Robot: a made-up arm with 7 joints.
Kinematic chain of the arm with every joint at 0, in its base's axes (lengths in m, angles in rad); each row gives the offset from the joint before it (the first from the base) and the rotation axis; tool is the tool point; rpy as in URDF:
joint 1: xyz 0 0 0 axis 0.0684 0.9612 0.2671
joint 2: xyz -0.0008 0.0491 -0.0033 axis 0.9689 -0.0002 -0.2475
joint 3: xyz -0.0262 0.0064 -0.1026 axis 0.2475 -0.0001 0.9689
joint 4: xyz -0.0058 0 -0.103 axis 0.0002 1 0
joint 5: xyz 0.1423 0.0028 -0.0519 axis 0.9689 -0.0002 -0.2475
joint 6: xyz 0.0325 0 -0.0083 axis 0.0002 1 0
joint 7: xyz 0.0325 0 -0.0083 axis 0.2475 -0.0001 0.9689
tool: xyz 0 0 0 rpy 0 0.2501 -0.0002
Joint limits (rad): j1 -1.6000..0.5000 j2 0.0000..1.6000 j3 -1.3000..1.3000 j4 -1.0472..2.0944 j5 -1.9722..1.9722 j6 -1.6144..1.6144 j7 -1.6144..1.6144
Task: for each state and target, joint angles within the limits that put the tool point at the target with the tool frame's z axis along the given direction. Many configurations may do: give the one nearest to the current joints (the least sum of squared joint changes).
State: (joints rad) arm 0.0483 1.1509 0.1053 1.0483 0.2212 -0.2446 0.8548
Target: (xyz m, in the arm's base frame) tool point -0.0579 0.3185 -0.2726 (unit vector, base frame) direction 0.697 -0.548 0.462
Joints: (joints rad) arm 0.5000 0.6574 0.2934 0.6632 0.0331 -0.5309 0.8548
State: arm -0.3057 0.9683 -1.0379 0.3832 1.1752 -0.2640 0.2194
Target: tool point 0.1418 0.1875 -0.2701 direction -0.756 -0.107 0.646
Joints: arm -0.4765 1.1592 -1.1985 0.2763 0.8729 -1.1480 0.2194
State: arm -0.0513 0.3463 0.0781 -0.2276 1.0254 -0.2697 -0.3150
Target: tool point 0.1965 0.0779 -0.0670 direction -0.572 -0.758 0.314
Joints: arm -0.2726 0.1915 0.1296 -0.7200 0.7236 -0.1481 -0.3150
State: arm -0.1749 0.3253 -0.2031 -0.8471 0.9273 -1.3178 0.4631
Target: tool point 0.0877 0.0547 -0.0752 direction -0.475 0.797 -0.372
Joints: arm -0.1263 0.8983 -0.2676 -1.0472 0.7835 -1.6103 0.4631
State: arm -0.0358 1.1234 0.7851 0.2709 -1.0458 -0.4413 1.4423
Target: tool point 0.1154 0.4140 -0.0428 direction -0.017 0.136 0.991
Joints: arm 0.1994 1.1905 0.7895 0.4982 -1.2407 0.1965 1.4423
